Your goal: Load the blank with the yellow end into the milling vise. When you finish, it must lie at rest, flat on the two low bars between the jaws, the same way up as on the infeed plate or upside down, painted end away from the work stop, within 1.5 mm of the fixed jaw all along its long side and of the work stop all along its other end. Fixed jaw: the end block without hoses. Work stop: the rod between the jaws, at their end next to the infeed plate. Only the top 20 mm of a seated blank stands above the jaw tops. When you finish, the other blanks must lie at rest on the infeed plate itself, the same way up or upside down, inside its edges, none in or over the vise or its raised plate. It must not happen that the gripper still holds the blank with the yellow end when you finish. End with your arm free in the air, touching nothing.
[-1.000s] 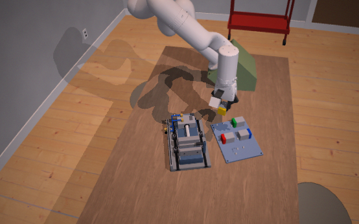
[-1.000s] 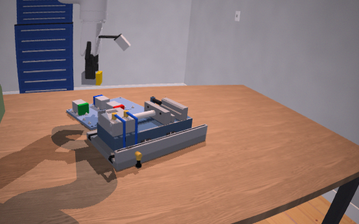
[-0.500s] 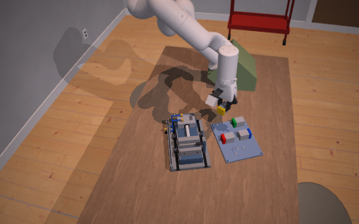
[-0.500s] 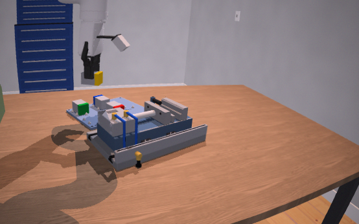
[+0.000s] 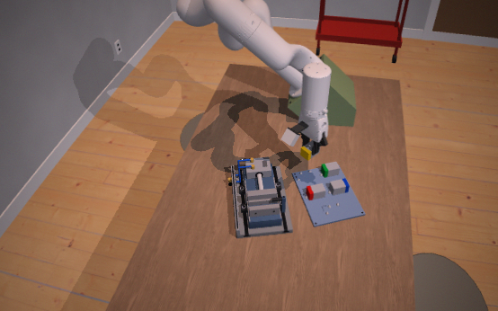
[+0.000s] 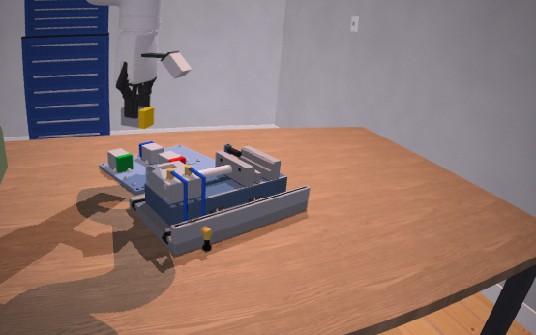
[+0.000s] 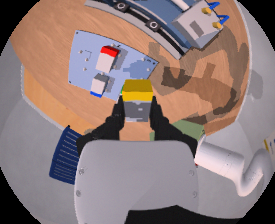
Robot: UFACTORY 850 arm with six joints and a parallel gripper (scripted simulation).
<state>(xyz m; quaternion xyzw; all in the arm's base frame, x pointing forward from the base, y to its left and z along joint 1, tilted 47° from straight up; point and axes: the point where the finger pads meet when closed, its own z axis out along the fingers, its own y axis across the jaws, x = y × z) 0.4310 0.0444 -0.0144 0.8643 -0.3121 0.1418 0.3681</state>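
Now: hand 20 mm above the yellow-ended blank. From my hand the other things lie so: green-ended blank (30 mm behind, 80 mm to the left, 150 mm below); then red-ended blank (80 mm ahead, 30 mm to the left, 150 mm below); then blue-ended blank (50 mm ahead, 120 mm to the left, 150 mm below).
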